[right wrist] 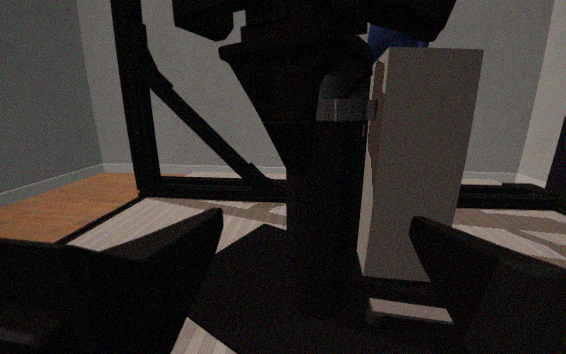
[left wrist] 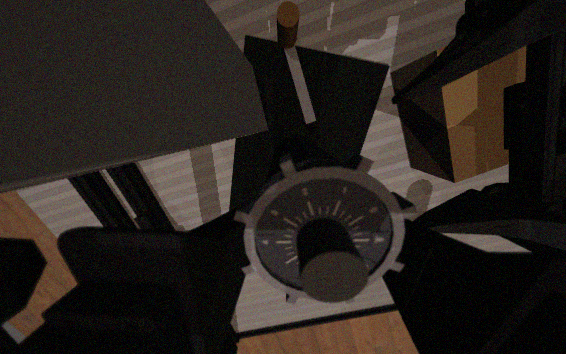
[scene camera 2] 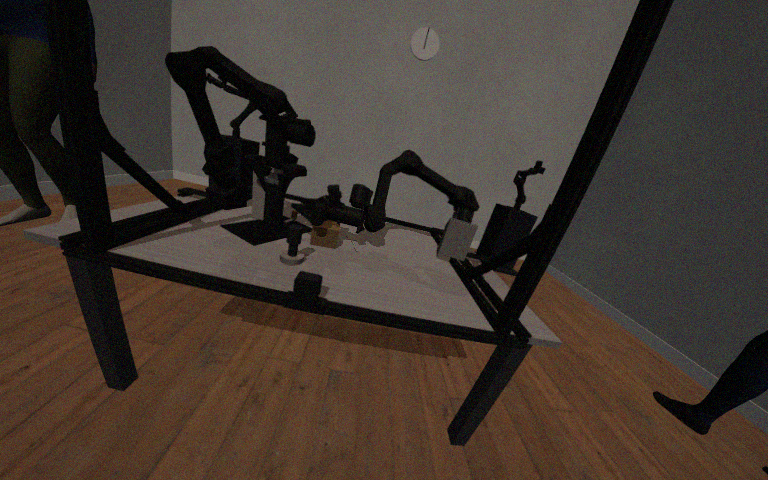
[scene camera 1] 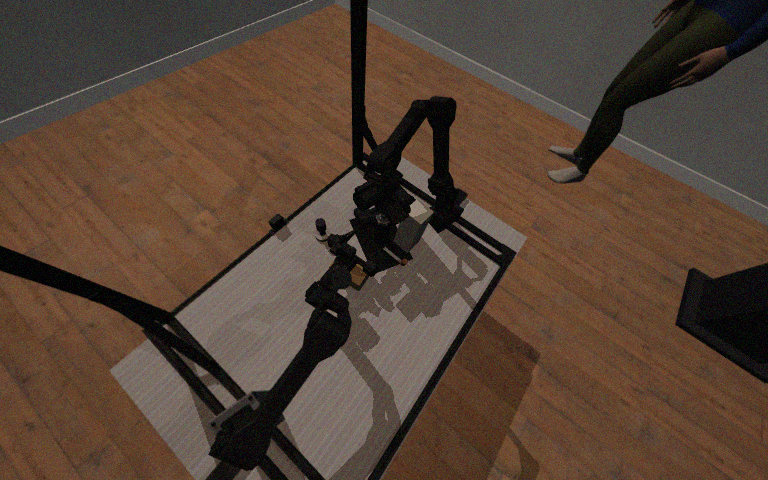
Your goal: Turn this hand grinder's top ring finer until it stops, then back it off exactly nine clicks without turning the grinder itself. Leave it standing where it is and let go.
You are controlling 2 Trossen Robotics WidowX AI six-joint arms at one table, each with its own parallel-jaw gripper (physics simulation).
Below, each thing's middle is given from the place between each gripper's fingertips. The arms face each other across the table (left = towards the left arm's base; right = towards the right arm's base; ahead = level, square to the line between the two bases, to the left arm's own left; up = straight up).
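Labels:
The hand grinder (scene camera 2: 273, 207) is 10 mm ahead of my left hand and 30 mm below it. Counted from that same left hand, the dark base plate (scene camera 1: 383, 260) is 10 mm ahead and 120 mm below, while the crank handle with brown knob (left wrist: 287, 25) is 100 mm ahead, 20 mm to the right and 100 mm below. The pale upright box (scene camera 1: 410, 230) I find 90 mm ahead of my left hand, 60 mm to the left of it and 10 mm below it.
As for the hand grinder, my right gripper is 10 mm short of it, 70 mm to the right of it and 20 mm above it. The tan wooden block (left wrist: 456, 132) is 20 mm ahead of my right hand, 100 mm to the right of it and 80 mm below it. Counted from my right hand as well, the crank handle with brown knob is 90 mm ahead, 50 mm to the left and 90 mm below, and the dark base plate is 10 mm ahead, 70 mm to the left and 100 mm below.

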